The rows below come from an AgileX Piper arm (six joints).
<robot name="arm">
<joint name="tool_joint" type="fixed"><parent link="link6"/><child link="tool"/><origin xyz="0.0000 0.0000 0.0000" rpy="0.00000 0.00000 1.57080"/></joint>
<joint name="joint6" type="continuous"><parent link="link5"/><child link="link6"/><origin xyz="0.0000 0.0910 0.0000" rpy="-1.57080 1.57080 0.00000"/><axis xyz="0 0 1"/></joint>
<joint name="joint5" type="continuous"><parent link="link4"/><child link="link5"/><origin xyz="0.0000 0.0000 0.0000" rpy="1.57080 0.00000 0.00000"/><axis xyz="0 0 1"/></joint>
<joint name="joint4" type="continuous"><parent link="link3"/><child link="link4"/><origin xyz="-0.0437 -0.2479 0.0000" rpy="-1.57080 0.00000 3.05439"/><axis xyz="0 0 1"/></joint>
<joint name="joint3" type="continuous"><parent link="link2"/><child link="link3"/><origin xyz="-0.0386 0.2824 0.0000"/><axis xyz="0 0 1"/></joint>
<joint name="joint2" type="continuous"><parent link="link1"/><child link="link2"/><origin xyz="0.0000 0.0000 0.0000" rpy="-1.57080 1.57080 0.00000"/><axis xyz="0 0 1"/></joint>
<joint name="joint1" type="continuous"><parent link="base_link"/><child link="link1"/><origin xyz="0.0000 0.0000 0.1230"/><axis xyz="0 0 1"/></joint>
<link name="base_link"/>
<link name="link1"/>
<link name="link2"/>
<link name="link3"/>
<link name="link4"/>
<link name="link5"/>
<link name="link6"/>
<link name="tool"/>
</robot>
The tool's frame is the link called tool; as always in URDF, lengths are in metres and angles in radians. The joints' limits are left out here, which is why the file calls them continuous.
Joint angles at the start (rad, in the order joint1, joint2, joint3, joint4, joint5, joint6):
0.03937, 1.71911, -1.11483, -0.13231, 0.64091, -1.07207
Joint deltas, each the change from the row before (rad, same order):
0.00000, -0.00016, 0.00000, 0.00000, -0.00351, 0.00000
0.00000, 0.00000, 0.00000, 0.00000, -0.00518, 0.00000
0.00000, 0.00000, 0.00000, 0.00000, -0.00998, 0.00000
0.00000, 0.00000, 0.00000, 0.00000, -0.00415, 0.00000
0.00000, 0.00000, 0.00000, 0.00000, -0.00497, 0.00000
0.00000, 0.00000, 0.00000, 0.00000, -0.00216, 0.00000
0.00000, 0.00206, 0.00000, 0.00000, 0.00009, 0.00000
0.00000, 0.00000, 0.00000, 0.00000, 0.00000, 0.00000
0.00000, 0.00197, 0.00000, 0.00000, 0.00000, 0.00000
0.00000, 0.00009, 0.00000, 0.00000, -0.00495, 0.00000
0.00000, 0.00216, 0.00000, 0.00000, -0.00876, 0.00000
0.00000, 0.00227, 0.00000, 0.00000, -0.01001, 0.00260
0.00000, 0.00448, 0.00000, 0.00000, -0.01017, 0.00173
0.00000, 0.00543, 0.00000, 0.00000, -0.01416, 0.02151
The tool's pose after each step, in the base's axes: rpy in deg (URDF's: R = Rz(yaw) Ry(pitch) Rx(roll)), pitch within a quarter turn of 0, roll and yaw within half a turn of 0; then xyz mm. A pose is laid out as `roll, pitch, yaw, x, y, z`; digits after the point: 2 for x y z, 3 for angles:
-156.021, 5.155, -110.081, 345.77, 6.47, 208.95
-155.755, 5.285, -110.023, 346.20, 6.54, 209.14
-155.242, 5.534, -109.909, 347.02, 6.67, 209.51
-155.029, 5.637, -109.861, 347.35, 6.72, 209.66
-154.773, 5.760, -109.803, 347.76, 6.79, 209.85
-154.662, 5.814, -109.777, 347.94, 6.81, 209.93
-154.776, 5.767, -109.789, 348.11, 6.82, 209.21
-154.776, 5.767, -109.789, 348.11, 6.82, 209.21
-154.882, 5.725, -109.800, 348.28, 6.83, 208.53
-154.632, 5.846, -109.742, 348.69, 6.89, 208.69
-154.295, 6.016, -109.650, 349.58, 7.01, 208.27
-153.915, 6.280, -109.677, 350.59, 7.15, 207.87
-153.640, 6.480, -109.668, 351.79, 7.30, 206.70
-153.334, 7.268, -110.635, 353.37, 7.51, 205.36

